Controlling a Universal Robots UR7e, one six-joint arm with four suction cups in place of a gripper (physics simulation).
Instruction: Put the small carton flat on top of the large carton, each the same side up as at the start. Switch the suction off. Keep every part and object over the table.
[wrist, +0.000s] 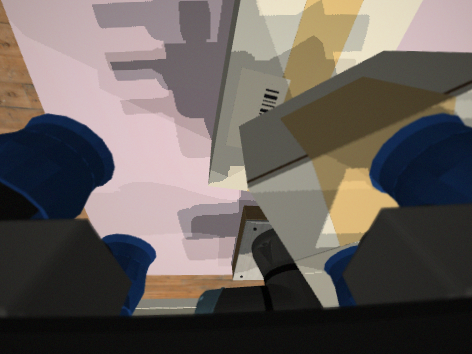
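Seen in the pictures: hand, tool point: (234, 209); arm's base, link origin: (279, 245).
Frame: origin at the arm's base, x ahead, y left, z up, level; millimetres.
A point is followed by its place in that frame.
My gripper (240, 215) @(x 358, y 122, z 227 mm) shows its blue suction cups at the left and right of the wrist view. The small carton (350, 120) @(x 403, y 73, z 229 mm), grey and cream with a tan tape band, is held against the right-hand cups and looks tilted in this view. The large carton (265, 50) @(x 430, y 82, z 101 mm), pale with a tan tape band and a barcode label, stands below and beyond it at the top centre. The small carton overlaps part of the large one in view and hides its right part. A gap between the two seems to remain, but its height is hard to tell. The cups' contact faces are hidden.
The pink table top (150, 165) @(x 238, y 286, z -53 mm) spreads left of the large carton, with arm shadows on it. The robot's dark base (280, 270) @(x 49, y 29, z 95 mm) stands on a pale mounting plate (245, 260) @(x -60, y 92, z -3 mm) at the lower centre. Wooden floor (17, 75) shows past the table's left edge.
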